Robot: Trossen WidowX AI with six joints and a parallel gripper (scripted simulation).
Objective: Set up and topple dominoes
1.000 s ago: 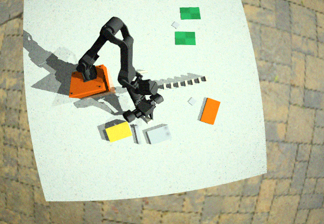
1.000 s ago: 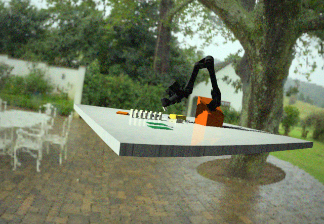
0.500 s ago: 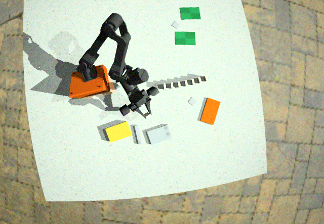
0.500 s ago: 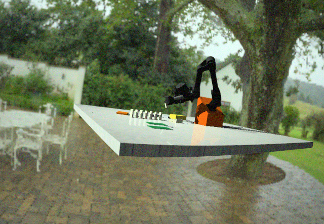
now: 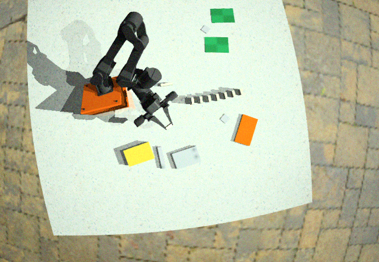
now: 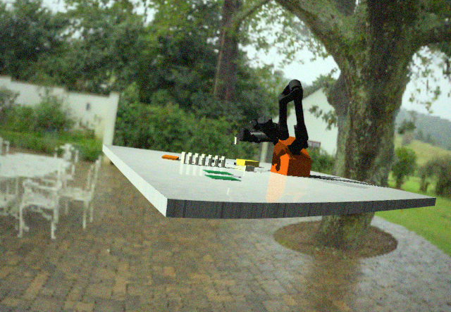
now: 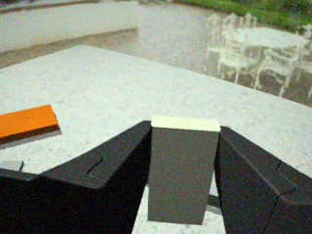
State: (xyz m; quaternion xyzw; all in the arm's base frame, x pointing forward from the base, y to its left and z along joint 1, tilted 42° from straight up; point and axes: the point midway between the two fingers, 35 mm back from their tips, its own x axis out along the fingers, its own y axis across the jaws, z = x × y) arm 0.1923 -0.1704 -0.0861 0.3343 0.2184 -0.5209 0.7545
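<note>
My gripper tip is 3 cm short of the grey block, 14 cm to the left of it and 15 cm above it. Also, from my gripper tip: yellow block: 16 cm behind, 7 cm to the right, 14 cm below; then orange block: 30 cm ahead, 10 cm to the right, 15 cm below; then grey bar: 7 cm behind, 11 cm to the right, 15 cm below.
</note>
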